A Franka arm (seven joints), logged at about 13 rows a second.
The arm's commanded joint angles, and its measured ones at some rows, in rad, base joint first. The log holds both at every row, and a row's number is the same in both.
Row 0, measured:
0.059, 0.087, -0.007, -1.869, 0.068, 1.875, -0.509
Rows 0 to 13, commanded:
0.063, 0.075, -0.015, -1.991, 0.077, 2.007, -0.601
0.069, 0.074, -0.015, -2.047, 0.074, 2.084, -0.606
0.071, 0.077, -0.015, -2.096, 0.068, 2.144, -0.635
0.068, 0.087, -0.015, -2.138, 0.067, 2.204, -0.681
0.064, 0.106, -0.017, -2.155, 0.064, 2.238, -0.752
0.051, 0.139, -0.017, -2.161, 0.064, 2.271, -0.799
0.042, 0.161, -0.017, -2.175, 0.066, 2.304, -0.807
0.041, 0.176, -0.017, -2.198, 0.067, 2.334, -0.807
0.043, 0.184, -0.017, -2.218, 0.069, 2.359, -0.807
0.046, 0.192, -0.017, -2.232, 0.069, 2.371, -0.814
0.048, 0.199, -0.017, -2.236, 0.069, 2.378, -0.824
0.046, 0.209, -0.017, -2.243, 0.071, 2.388, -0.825
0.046, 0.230, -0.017, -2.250, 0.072, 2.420, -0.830
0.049, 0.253, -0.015, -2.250, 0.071, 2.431, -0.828
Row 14, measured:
0.047, 0.226, -0.017, -2.238, 0.066, 2.390, -0.807
